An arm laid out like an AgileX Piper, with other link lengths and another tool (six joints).
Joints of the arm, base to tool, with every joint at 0 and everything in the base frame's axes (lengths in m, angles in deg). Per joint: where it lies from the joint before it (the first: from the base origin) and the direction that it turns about. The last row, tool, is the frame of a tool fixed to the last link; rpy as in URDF.
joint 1: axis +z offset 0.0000 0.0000 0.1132
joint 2: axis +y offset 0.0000 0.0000 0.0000
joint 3: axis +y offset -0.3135 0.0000 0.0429
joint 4: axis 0.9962 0 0.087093 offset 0.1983 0.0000 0.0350
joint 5: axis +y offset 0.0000 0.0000 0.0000
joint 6: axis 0.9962 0 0.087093 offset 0.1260 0.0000 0.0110
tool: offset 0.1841 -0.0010 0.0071 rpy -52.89 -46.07 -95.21
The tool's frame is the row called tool.
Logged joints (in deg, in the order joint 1, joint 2, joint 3, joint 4, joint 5, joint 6), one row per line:
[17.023 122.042 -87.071 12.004 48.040 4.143]
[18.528 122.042 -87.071 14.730 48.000 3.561]
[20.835 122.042 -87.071 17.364 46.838 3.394]
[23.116 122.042 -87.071 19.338 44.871 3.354]
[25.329 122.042 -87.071 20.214 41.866 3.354]
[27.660 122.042 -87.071 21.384 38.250 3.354]
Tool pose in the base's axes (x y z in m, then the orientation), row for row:
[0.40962 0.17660 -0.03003 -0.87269 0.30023 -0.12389 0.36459]
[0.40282 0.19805 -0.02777 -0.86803 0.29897 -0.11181 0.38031]
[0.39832 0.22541 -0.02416 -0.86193 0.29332 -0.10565 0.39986]
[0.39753 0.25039 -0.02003 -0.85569 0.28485 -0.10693 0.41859]
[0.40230 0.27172 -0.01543 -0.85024 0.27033 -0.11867 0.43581]
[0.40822 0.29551 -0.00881 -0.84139 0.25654 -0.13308 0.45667]
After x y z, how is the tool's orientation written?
As a quaternion, x y z w.
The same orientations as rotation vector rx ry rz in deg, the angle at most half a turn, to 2 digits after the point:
[-128.62 44.25 -18.26]
[-126.98 43.74 -16.36]
[-124.94 42.52 -15.31]
[-122.97 40.93 -15.37]
[-121.23 38.54 -16.92]
[-118.84 36.23 -18.80]

